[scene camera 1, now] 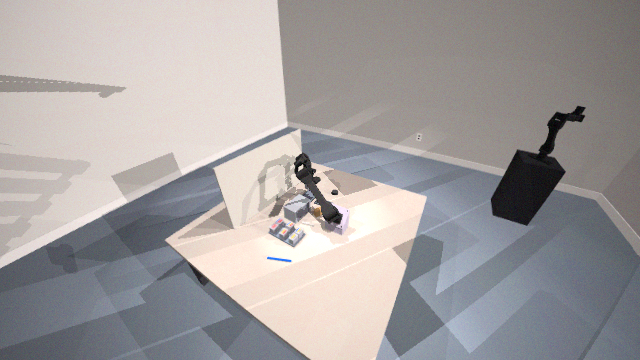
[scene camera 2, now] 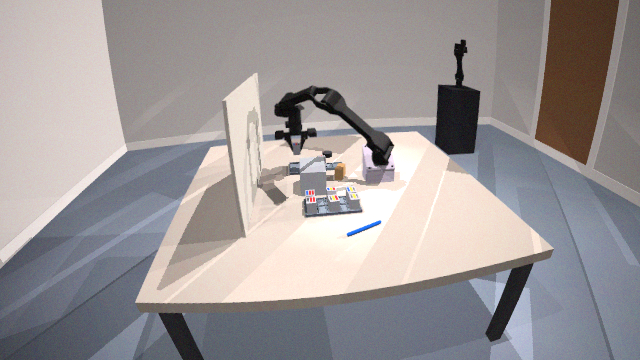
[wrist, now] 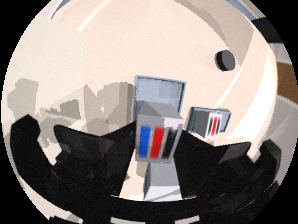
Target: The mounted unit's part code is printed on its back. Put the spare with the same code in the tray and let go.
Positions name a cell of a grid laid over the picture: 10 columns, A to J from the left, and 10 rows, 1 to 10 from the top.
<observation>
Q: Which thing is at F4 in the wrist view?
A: A flat grey tray.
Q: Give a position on a mounted unit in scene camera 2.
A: E5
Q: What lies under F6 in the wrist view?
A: A spare.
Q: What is my gripper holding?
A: A spare.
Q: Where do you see a tall white panel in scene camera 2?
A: D4
</observation>
